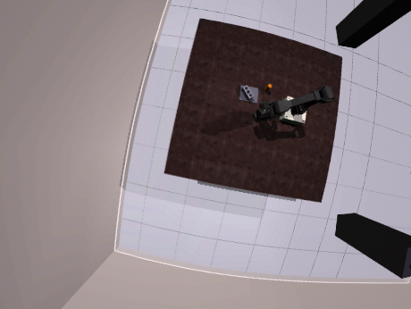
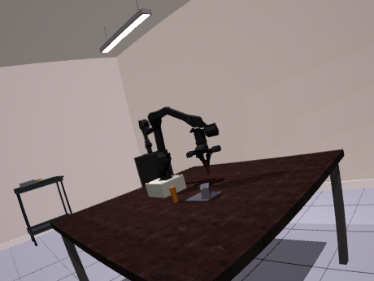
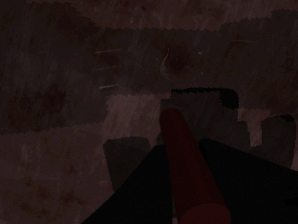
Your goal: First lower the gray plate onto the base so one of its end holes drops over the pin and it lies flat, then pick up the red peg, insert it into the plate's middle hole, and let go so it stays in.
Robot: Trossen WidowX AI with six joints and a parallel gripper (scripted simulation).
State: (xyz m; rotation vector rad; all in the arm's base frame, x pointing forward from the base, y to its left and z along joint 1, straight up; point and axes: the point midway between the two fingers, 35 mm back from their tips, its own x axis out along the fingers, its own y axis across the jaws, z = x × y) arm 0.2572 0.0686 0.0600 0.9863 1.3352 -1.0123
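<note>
The gray plate lies 90 mm ahead of my gripper tip, 200 mm to the right of it and 60 mm below it. From my gripper tip the other things lie so: red peg right at my gripper tip; then orange cylinder 70 mm behind, 240 mm to the right, 70 mm below; then gray base 70 mm ahead, 180 mm to the right, 100 mm below.
</note>
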